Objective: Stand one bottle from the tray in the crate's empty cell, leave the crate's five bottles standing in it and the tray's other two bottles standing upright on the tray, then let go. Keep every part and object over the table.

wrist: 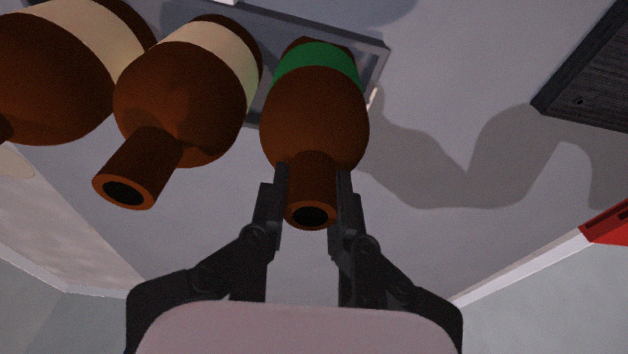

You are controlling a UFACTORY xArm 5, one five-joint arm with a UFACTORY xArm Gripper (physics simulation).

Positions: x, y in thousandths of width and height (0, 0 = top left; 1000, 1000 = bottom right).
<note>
I see my gripper (493, 516), a bottle (289, 295) and a bottle (106, 188).
</note>
